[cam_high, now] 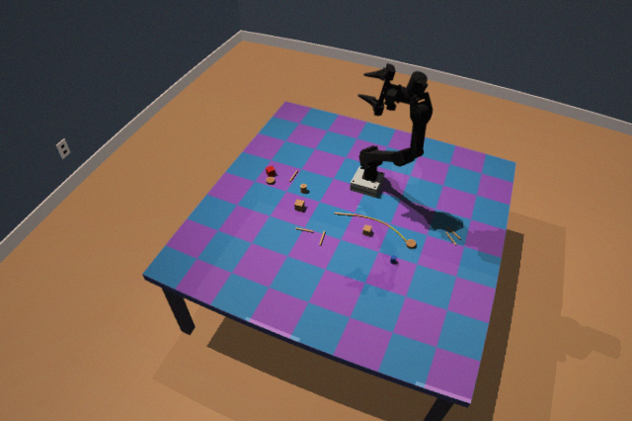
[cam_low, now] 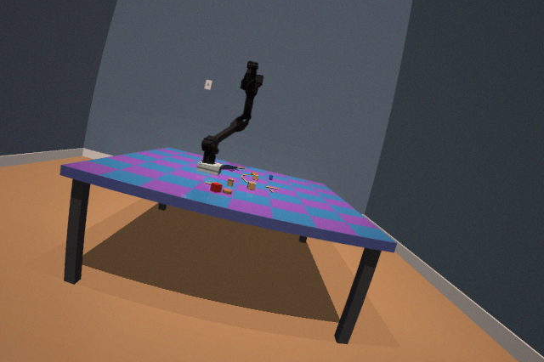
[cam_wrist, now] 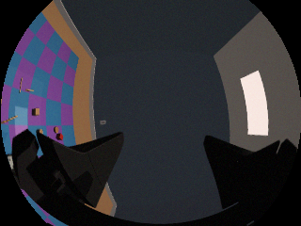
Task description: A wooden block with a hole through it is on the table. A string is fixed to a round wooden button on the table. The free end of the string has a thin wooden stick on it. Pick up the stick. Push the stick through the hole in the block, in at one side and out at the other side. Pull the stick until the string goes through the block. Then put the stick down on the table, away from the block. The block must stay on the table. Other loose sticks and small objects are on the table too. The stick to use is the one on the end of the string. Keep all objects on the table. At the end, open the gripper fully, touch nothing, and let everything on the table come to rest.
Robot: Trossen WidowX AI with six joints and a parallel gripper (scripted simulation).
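My gripper tip is 600 mm above the thin wooden stick and 70 mm short of it. Round my gripper tip: wooden cylinder (590 mm below, 220 mm to the right, 10 mm behind); blue object (590 mm below, 260 mm ahead, 230 mm to the left); round wooden button (600 mm below, 290 mm to the left, 160 mm ahead).
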